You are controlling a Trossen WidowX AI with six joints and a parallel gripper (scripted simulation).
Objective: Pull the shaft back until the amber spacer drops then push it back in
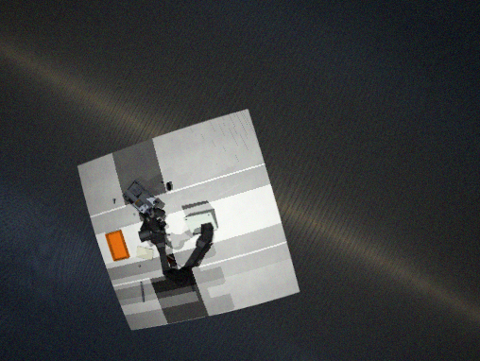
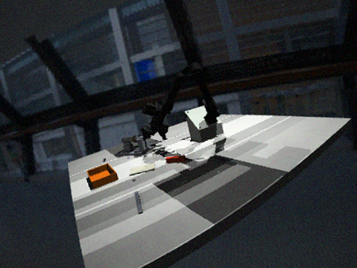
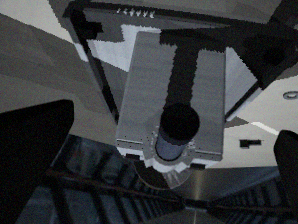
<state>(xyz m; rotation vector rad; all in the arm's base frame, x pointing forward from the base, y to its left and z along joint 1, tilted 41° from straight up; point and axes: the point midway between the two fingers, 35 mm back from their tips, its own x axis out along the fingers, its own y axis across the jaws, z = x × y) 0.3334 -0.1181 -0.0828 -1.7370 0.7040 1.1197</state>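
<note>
Now: the thin shaft 70 mm to the right of my gripper tip and 50 mm ahead of it. From my gripper tip the other things lie so: cream card: 260 mm to the left, 150 mm ahead, 70 mm below; then dark object: 150 mm behind, 130 mm to the right, 50 mm below; then spacer: 90 mm to the right, 60 mm ahead.
</note>
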